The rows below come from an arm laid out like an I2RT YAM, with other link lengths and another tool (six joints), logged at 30 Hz.
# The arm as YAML. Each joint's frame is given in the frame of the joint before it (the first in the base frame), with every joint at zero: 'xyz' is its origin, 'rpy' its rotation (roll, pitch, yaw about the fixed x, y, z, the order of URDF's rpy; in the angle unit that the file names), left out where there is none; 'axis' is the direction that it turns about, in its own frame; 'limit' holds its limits. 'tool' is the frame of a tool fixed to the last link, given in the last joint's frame.
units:
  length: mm
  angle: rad
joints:
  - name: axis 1
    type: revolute
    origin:
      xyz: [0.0, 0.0, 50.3]
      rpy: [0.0, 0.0, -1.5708]
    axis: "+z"
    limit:
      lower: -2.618
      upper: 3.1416
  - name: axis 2
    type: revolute
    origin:
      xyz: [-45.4, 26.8, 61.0]
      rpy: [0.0, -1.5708, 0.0]
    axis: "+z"
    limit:
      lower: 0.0
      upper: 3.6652
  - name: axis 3
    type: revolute
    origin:
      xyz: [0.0, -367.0, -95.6]
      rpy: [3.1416, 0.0, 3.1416]
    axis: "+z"
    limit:
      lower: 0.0
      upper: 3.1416
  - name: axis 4
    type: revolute
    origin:
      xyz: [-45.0, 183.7, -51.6]
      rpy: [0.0, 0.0, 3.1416]
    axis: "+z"
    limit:
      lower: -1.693
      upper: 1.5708
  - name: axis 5
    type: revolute
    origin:
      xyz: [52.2, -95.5, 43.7]
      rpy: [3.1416, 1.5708, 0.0]
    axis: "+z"
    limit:
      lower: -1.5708
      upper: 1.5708
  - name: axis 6
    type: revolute
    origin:
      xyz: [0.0, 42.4, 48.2]
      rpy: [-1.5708, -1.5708, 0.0]
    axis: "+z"
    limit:
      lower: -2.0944
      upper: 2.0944
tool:
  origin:
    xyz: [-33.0, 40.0, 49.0]
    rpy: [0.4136, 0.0, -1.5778]
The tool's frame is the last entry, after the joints.
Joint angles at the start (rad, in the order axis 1, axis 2, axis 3, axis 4, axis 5, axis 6):
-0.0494, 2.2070, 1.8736, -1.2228, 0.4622, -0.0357
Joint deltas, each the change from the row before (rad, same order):
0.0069, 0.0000, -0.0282, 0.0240, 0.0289, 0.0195
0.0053, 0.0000, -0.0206, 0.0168, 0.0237, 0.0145
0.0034, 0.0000, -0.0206, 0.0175, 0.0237, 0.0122
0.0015, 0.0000, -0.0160, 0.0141, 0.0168, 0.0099
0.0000, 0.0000, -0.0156, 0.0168, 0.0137, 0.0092
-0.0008, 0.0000, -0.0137, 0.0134, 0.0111, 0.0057
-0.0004, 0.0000, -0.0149, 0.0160, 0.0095, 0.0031
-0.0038, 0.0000, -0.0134, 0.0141, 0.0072, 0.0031
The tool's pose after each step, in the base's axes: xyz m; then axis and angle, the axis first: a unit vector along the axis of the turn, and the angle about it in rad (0 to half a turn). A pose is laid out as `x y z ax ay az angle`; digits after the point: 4 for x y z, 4 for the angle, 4 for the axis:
0.4684 -0.0696 0.1888 0.6999 -0.6440 0.3087 3.0796
0.4680 -0.0699 0.1852 0.6969 -0.6432 0.3171 3.0621
0.4675 -0.0710 0.1817 0.6940 -0.6422 0.3255 3.0446
0.4670 -0.0722 0.1791 0.6911 -0.6421 0.3317 3.0324
0.4670 -0.0738 0.1766 0.6874 -0.6428 0.3380 3.0238
0.4665 -0.0754 0.1743 0.6850 -0.6431 0.3423 3.0158
0.4662 -0.0766 0.1719 0.6834 -0.6427 0.3462 3.0098
0.4656 -0.0792 0.1696 0.6809 -0.6438 0.3492 3.0041

